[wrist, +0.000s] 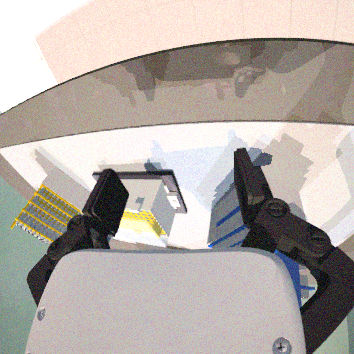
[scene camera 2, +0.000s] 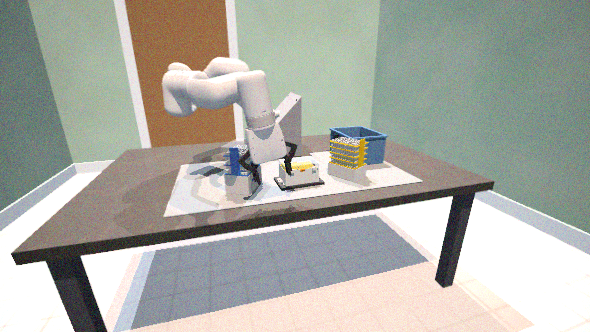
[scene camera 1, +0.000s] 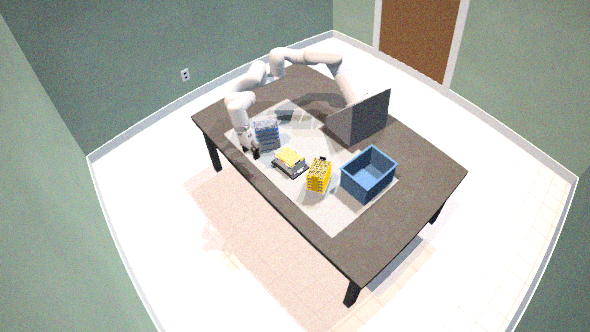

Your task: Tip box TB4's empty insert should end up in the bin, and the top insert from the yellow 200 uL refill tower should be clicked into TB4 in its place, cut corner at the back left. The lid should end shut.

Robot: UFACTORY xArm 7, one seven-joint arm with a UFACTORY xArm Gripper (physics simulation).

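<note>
Tip box TB4 [scene camera 1: 296, 168] [scene camera 2: 302, 176] [wrist: 161, 199] stands on a dark base, with a yellow insert [scene camera 1: 289, 156] [wrist: 137, 218] at its top. Its clear lid is too faint to judge, and the cut corner cannot be made out. The yellow refill tower [scene camera 1: 318, 176] [scene camera 2: 346, 152] [wrist: 46, 212] holds stacked inserts beside TB4. The blue bin [scene camera 1: 354, 187] [scene camera 2: 376, 151] stands beyond it; no insert shows inside. My gripper [scene camera 1: 251, 151] [scene camera 2: 273, 178] [wrist: 173, 173] is wide open and empty, low near the mat's front edge, between TB4 and the blue tower.
A blue refill tower [scene camera 1: 266, 135] [scene camera 2: 234, 162] [wrist: 226, 222] stands close beside the gripper, overlapped by one finger in the wrist view. A tall dark-faced panel [scene camera 1: 370, 119] [scene camera 2: 295, 122] stands behind the light mat [scene camera 1: 327, 217] [scene camera 2: 395, 176]. The table [scene camera 1: 420, 200] has its front edge near the gripper.
</note>
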